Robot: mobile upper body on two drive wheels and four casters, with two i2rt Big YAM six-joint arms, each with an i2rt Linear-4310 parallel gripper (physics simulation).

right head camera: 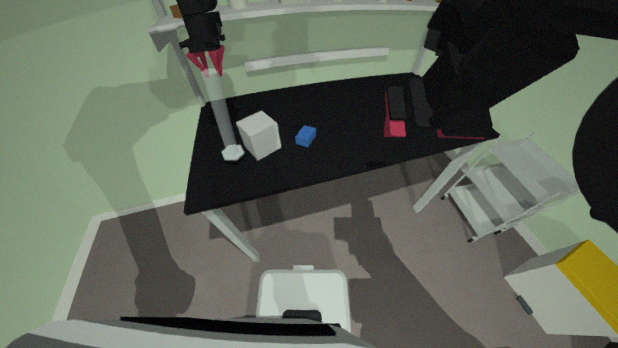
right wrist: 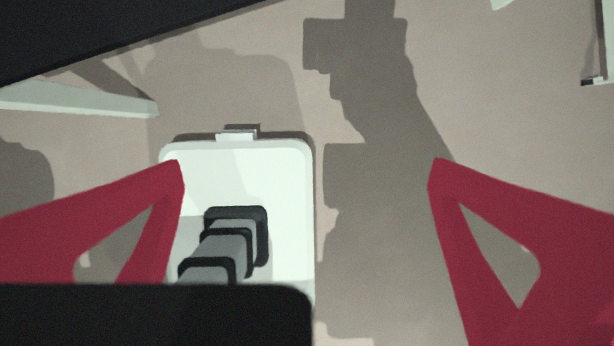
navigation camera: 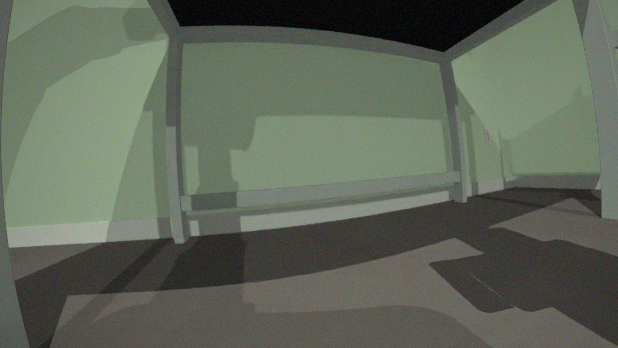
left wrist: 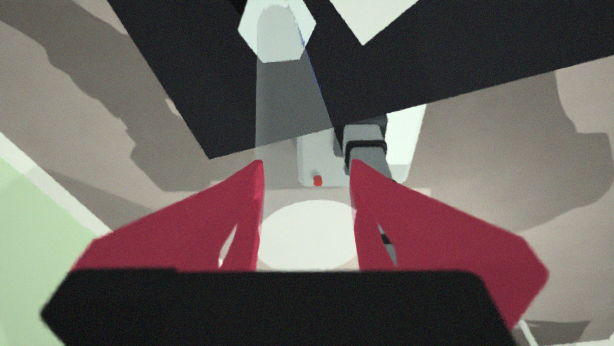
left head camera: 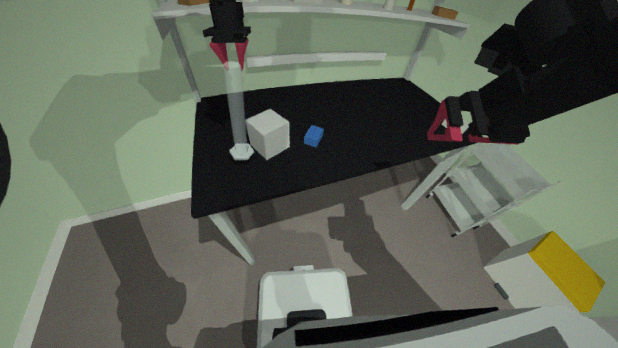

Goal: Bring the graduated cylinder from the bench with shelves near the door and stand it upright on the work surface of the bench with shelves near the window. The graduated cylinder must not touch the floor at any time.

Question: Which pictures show the graduated cylinder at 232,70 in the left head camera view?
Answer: The right head camera view, the left wrist view and the left head camera view only.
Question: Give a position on a wheeled cart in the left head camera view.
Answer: At 476,196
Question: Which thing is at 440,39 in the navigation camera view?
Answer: A bench with shelves.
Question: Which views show my right gripper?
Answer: The right head camera view, the right wrist view and the left head camera view only.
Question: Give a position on a bench with shelves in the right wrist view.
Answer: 43,43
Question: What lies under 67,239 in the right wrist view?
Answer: My right gripper.
